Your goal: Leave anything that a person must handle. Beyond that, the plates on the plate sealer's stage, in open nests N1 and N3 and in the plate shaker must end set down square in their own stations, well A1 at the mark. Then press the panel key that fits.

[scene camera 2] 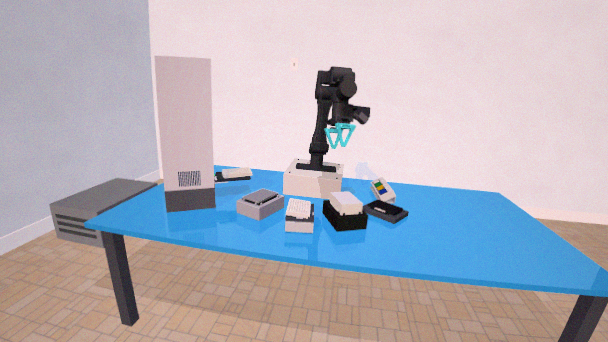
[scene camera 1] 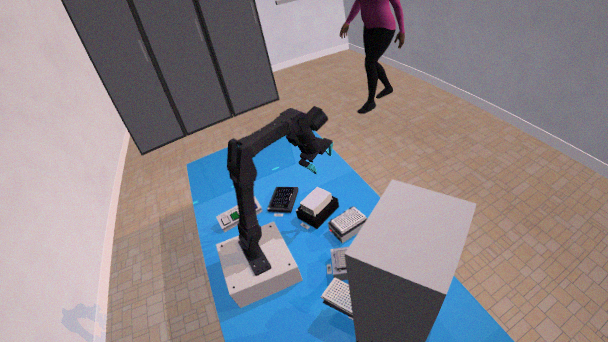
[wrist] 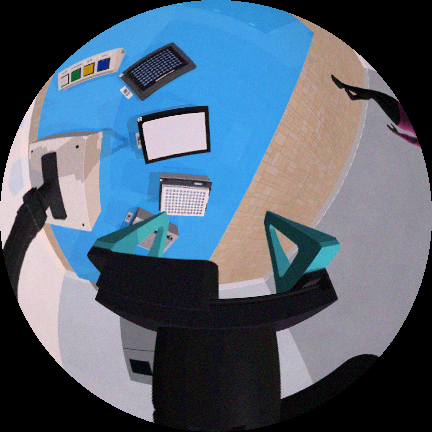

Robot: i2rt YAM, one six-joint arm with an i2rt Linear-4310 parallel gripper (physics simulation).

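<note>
My gripper (scene camera 1: 322, 159) (scene camera 2: 338, 146) (wrist: 215, 216) is open and empty, high above the table. A dark well plate (scene camera 1: 284, 198) (wrist: 159, 67) lies in a low black nest beside the key panel (scene camera 2: 383, 190) (wrist: 90, 69). A white-topped block (scene camera 1: 316, 201) (scene camera 2: 346, 202) (wrist: 176, 135) sits in a deep black holder. A white well plate (scene camera 1: 349, 219) (scene camera 2: 300, 208) (wrist: 184, 200) rests on a light device. A grey station (scene camera 1: 338, 262) (scene camera 2: 260, 206) holds a greyish plate; a finger partly hides it in the wrist view. Another white plate (scene camera 1: 338, 294) (scene camera 2: 237, 172) lies near the tower. Labels and A1 marks are unreadable.
A tall light tower (scene camera 1: 410, 235) (scene camera 2: 185, 120) with a dark base stands on the blue table (scene camera 1: 240, 320) (scene camera 2: 450, 240) and hides part of the stations. A person (scene camera 1: 378, 50) in a magenta top stands on the floor beyond the table. A grey cabinet (scene camera 2: 100, 200) stands beside it.
</note>
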